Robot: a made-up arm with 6 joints. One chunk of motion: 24 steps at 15 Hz.
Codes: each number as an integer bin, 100 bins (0 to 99) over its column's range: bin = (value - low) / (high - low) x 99, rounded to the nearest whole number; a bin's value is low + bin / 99 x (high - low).
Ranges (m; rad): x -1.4..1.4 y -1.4..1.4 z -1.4..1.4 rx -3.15..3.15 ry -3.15..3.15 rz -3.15..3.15
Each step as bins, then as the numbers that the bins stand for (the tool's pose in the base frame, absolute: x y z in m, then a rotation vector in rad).
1 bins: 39 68 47 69 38 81
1 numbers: -0.2970 0.5232 -0.0707 1.2409 -0.7318 2.0045
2 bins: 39 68 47 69 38 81
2 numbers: -0.2970 0.5232 -0.0707 1.2409 -0.7318 2.0045
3 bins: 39 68 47 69 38 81
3 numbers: -0.2970 0.5232 -0.0707 1.2409 -0.7318 2.0045
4 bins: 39 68 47 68 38 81
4 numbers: -0.2970 0.5232 -0.0707 1.1773 -0.7318 2.0045
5 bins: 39 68 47 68 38 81
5 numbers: -0.2970 0.5232 -0.0707 1.1773 -0.7318 2.0045
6 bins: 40 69 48 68 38 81
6 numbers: -0.2687 0.5515 -0.0424 1.1773 -0.7318 2.0045
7 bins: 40 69 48 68 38 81
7 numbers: -0.2687 0.5515 -0.0424 1.1773 -0.7318 2.0045
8 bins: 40 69 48 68 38 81
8 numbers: -0.2687 0.5515 -0.0424 1.1773 -0.7318 2.0045
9 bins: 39 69 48 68 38 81
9 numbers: -0.2970 0.5515 -0.0424 1.1773 -0.7318 2.0045
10 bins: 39 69 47 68 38 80
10 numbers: -0.2970 0.5515 -0.0707 1.1773 -0.7318 1.9409
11 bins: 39 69 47 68 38 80
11 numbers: -0.2970 0.5515 -0.0707 1.1773 -0.7318 1.9409
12 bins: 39 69 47 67 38 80
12 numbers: -0.2970 0.5515 -0.0707 1.1136 -0.7318 1.9409
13 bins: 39 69 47 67 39 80
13 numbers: -0.2970 0.5515 -0.0707 1.1136 -0.6682 1.9409
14 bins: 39 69 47 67 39 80
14 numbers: -0.2970 0.5515 -0.0707 1.1136 -0.6682 1.9409
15 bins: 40 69 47 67 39 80
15 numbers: -0.2687 0.5515 -0.0707 1.1136 -0.6682 1.9409
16 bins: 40 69 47 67 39 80
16 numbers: -0.2687 0.5515 -0.0707 1.1136 -0.6682 1.9409
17 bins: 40 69 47 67 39 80
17 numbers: -0.2687 0.5515 -0.0707 1.1136 -0.6682 1.9409
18 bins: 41 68 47 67 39 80
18 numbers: -0.2404 0.5232 -0.0707 1.1136 -0.6682 1.9409
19 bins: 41 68 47 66 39 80
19 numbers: -0.2404 0.5232 -0.0707 1.0500 -0.6682 1.9409
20 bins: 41 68 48 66 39 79
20 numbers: -0.2404 0.5232 -0.0424 1.0500 -0.6682 1.8773
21 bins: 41 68 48 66 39 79
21 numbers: -0.2404 0.5232 -0.0424 1.0500 -0.6682 1.8773
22 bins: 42 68 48 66 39 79
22 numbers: -0.2121 0.5232 -0.0424 1.0500 -0.6682 1.8773
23 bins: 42 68 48 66 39 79
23 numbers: -0.2121 0.5232 -0.0424 1.0500 -0.6682 1.8773
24 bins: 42 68 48 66 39 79
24 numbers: -0.2121 0.5232 -0.0424 1.0500 -0.6682 1.8773
